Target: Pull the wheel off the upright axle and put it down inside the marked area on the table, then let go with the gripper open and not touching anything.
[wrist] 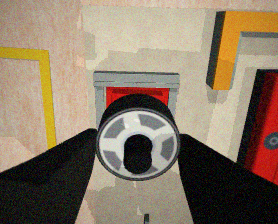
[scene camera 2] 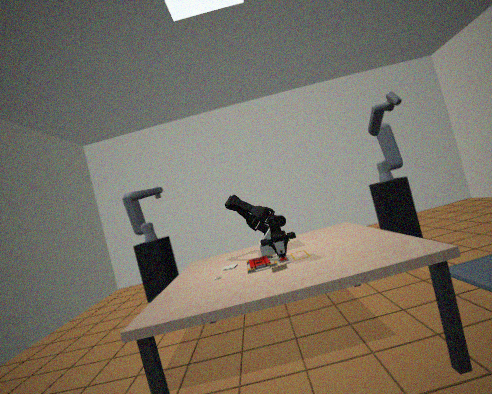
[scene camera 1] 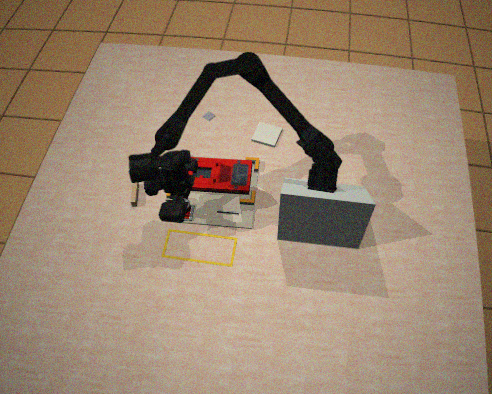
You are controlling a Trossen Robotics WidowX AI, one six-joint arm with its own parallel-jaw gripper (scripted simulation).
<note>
The gripper holds a wheel. Further things: a grey baseplate.
The gripper also shows in the wrist view.
</note>
